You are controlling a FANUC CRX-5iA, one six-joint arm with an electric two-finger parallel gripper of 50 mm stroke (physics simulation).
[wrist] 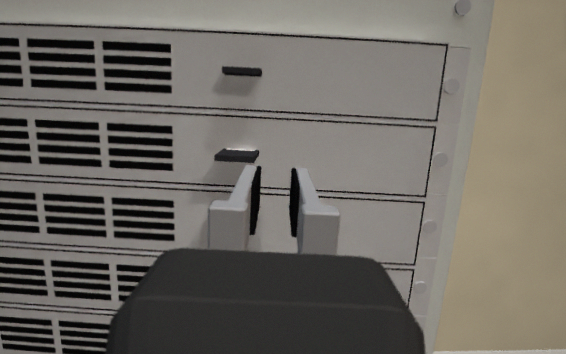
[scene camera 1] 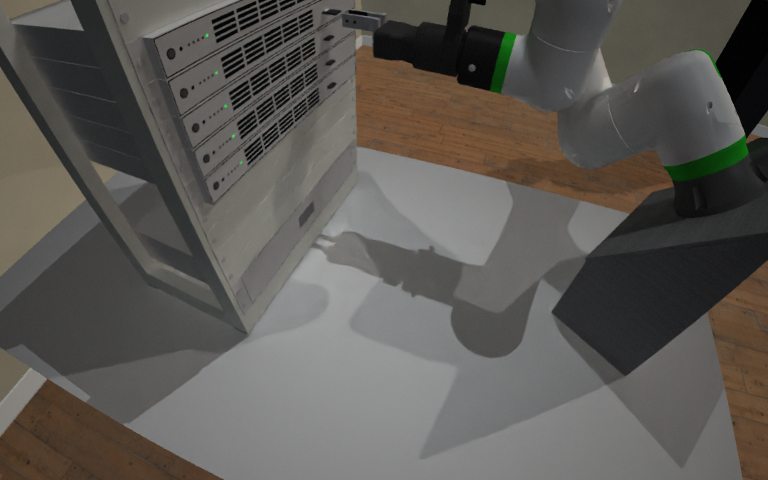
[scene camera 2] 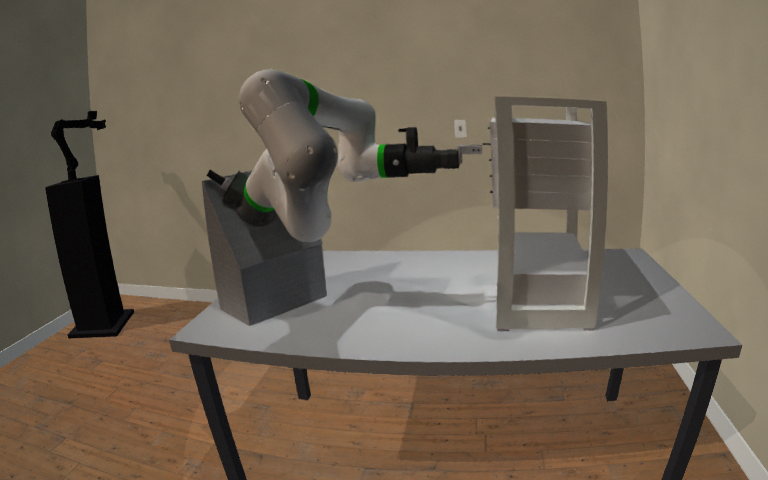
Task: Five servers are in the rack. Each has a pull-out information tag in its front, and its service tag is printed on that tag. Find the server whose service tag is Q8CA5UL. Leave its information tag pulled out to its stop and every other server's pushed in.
Scene:
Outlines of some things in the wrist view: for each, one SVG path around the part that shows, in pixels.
My gripper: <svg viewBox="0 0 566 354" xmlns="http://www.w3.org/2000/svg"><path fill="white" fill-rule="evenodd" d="M105 354L425 354L425 343L422 329L381 264L374 259L362 256L336 255L340 213L335 206L321 204L307 168L292 168L289 213L292 237L297 237L298 254L247 251L249 235L255 234L260 207L261 166L246 165L229 199L214 200L208 208L208 249L178 248L170 249L159 255L111 319Z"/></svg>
A rack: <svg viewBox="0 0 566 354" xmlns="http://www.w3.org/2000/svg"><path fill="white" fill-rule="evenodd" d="M0 0L0 354L105 354L111 319L159 255L170 249L178 248L208 249L208 208L214 200L229 199L246 165L261 166L260 207L255 234L249 235L247 251L298 254L297 237L292 237L289 213L292 168L307 168L321 204L335 206L340 213L336 255L362 256L374 259L384 267L424 333L425 354L433 354L466 178L495 0Z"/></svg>

